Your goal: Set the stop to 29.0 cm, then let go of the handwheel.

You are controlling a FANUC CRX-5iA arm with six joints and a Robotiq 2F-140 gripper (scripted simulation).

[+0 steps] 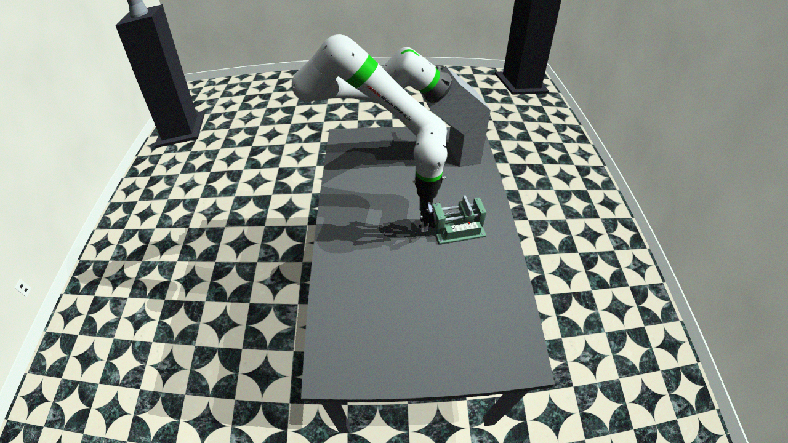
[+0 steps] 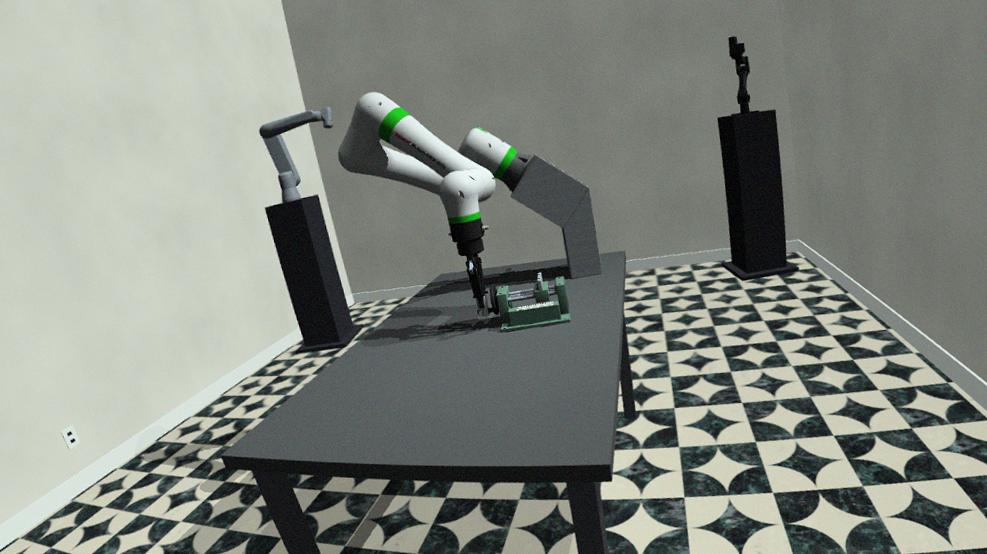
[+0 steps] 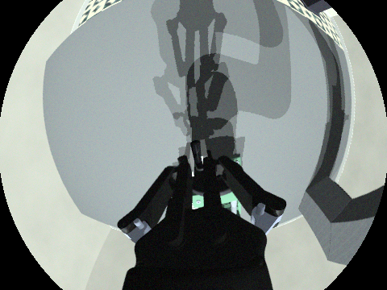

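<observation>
My gripper is now 20 mm to the right of the black handwheel and 10 mm above it. Also, from my hand: green stop fixture 10 mm behind, 180 mm to the left, 20 mm above.
</observation>
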